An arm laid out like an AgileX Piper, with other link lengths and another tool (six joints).
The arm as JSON. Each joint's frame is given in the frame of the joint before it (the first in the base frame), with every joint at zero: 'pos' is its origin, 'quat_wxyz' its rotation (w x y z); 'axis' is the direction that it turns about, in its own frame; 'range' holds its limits. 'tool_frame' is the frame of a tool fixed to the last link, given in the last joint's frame.
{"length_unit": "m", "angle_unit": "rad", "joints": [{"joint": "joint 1", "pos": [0.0, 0.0, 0.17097], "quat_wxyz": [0.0, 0.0, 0.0, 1.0], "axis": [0.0, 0.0, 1.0], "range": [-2.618, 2.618]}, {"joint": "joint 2", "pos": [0.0, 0.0, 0.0], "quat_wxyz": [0.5, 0.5, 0.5, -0.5], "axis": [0.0, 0.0, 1.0], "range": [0.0, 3.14]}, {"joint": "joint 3", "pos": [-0.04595, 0.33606, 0.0], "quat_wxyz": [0.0, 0.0, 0.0, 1.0], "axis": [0.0, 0.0, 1.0], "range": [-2.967, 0.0]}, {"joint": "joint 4", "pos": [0.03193, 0.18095, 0.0], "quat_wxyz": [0.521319, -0.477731, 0.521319, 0.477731], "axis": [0.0, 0.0, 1.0], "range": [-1.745, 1.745]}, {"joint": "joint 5", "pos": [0.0, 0.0, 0.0], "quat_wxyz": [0.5, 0.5, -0.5, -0.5], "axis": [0.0, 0.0, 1.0], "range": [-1.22, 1.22]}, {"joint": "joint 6", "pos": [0.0, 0.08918, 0.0], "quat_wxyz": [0.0, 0.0, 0.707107, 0.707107], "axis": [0.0, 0.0, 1.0], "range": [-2.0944, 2.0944]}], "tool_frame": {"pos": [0.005, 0.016, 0.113], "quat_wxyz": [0.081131, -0.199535, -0.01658, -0.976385]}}
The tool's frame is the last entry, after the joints.
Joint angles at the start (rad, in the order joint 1, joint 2, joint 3, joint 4, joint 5, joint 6):
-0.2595 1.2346 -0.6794 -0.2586 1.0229 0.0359
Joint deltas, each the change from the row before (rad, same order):
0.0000 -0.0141 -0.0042 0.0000 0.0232 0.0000
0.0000 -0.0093 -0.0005 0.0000 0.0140 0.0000
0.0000 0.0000 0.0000 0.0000 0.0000 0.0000
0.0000 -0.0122 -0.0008 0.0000 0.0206 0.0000
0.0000 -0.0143 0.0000 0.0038 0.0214 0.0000
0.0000 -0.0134 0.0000 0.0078 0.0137 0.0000
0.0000 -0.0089 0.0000 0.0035 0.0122 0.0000
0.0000 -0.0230 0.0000 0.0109 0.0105 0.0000
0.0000 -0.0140 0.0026 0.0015 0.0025 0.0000
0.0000 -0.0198 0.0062 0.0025 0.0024 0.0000
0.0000 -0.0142 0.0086 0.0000 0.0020 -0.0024
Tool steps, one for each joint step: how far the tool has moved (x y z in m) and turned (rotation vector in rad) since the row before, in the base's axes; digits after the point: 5 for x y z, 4 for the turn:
-0.00445 0.00057 0.00218 -0.0015 0.0047 -0.0053
-0.00327 0.00051 0.00101 -0.0005 0.0040 -0.0032
0.00000 0.00000 0.00000 0.0000 0.0000 0.0000
-0.00472 0.00074 0.00130 -0.0004 0.0073 -0.0048
-0.00510 0.00156 0.00122 0.0029 0.0059 -0.0065
-0.00337 0.00205 0.00101 0.0056 -0.0016 -0.0062
-0.00292 0.00118 0.00068 0.0028 0.0023 -0.0041
-0.00329 0.00273 0.00171 0.0056 -0.0147 -0.0063
-0.00206 0.00079 0.00066 -0.0011 -0.0090 -0.0011
-0.00328 0.00130 0.00038 -0.0008 -0.0114 -0.0014
-0.00350 0.00088 -0.00054 -0.0012 -0.0030 0.0019

